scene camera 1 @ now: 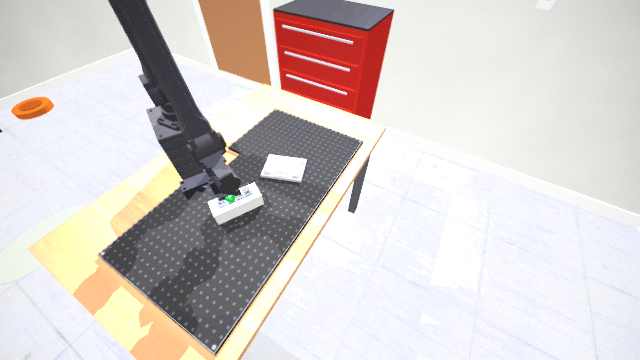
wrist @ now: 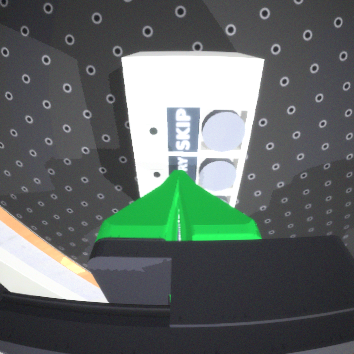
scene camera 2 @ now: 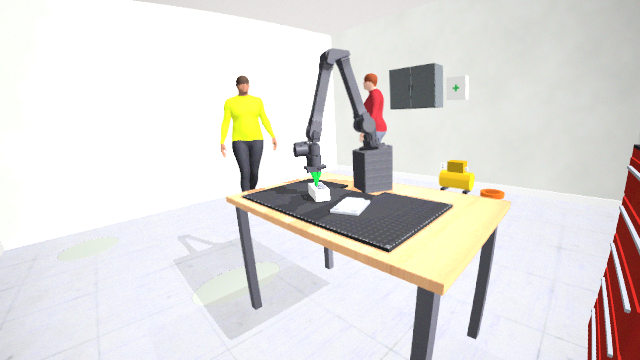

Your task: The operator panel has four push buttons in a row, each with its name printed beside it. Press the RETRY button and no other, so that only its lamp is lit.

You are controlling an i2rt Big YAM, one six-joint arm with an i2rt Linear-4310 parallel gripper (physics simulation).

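Frame: origin at the arm's base, x ahead, y left, z up, level; millimetres.
Seen in the pictures: gripper, fingertip midpoint: (scene camera 1: 232,201) (wrist: 178,177) (scene camera 2: 316,185); arm's base, link origin: (scene camera 2: 372,148).
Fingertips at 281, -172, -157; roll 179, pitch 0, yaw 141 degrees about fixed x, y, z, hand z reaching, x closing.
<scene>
Pixels of each thing's top centre, then the offset from my fingertips to it, as dx, dy, dz. Level surfaces: height alone.
- white operator panel, top centre: (wrist: 188,194) (scene camera 1: 234,198) (scene camera 2: 318,185) +2, +14, +2
- dark perforated mat, surface height: dz -54
- SKIP button, top centre: (wrist: 223,132) -40, -10, +2
- grey RETRY button, top centre: (wrist: 217,176) -21, +14, +2
- SKIP, top centre: (wrist: 153,130) -9, -34, +0
- RETRY, top centre: (wrist: 156,174) +9, -11, +0
- flat white box, top centre: (scene camera 1: 284,164) (scene camera 2: 350,201) +79, +240, -28
- wooden table, surface height: dz -67
The white operator panel (scene camera 1: 240,208) (scene camera 2: 320,194) (wrist: 192,80) lies on the dark perforated mat (scene camera 1: 200,310) (scene camera 2: 390,235). In the wrist view the SKIP button (wrist: 223,131) and its label (wrist: 183,130) show fully. Nearer the fingers is the grey RETRY button (wrist: 218,174); its label (wrist: 185,164) is partly covered, with "RY" readable. The small lamps beside SKIP (wrist: 153,131) and RETRY (wrist: 157,174) look dark. The other two buttons are mostly hidden behind the fingers. My gripper (scene camera 1: 230,199) (scene camera 2: 316,184) (wrist: 178,177) is shut and empty, its green tips low over the panel; contact cannot be told.
A flat white box (scene camera 1: 284,168) (scene camera 2: 350,206) lies on the mat beside the panel. The arm's dark pedestal (scene camera 2: 372,169) stands at the back of the wooden table (scene camera 1: 65,245) (scene camera 2: 450,250). Two people (scene camera 2: 247,120) (scene camera 2: 376,110) stand beyond the table. A red drawer cabinet (scene camera 1: 320,62) stands past its end.
</scene>
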